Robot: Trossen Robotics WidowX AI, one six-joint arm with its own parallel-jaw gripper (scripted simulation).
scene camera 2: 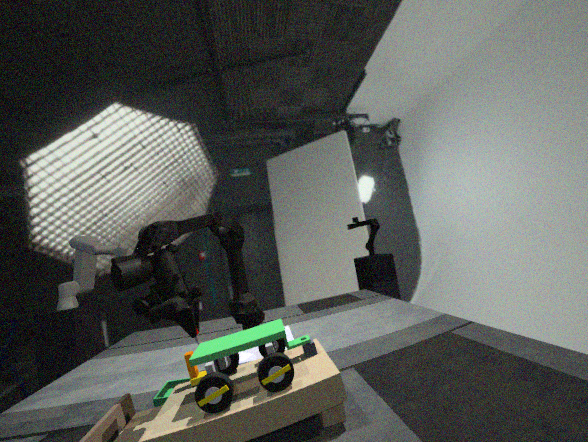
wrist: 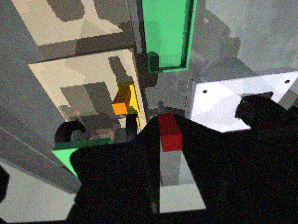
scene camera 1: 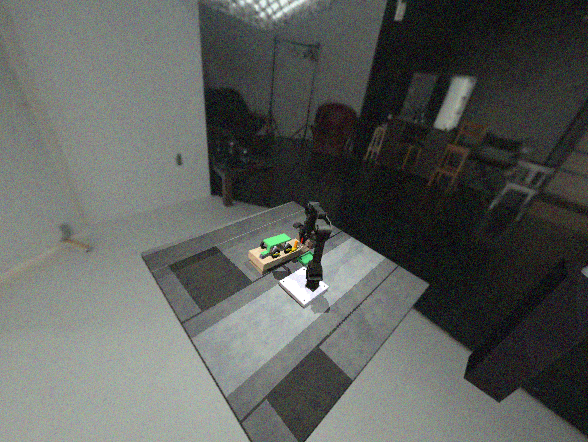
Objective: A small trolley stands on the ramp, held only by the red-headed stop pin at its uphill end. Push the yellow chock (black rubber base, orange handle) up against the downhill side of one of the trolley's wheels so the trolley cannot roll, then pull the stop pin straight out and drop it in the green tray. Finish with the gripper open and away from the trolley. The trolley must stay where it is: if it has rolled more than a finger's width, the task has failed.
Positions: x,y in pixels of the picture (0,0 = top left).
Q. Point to a trolley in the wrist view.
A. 63,151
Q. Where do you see a trolley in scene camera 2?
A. At 276,372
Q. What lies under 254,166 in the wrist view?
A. My gripper.
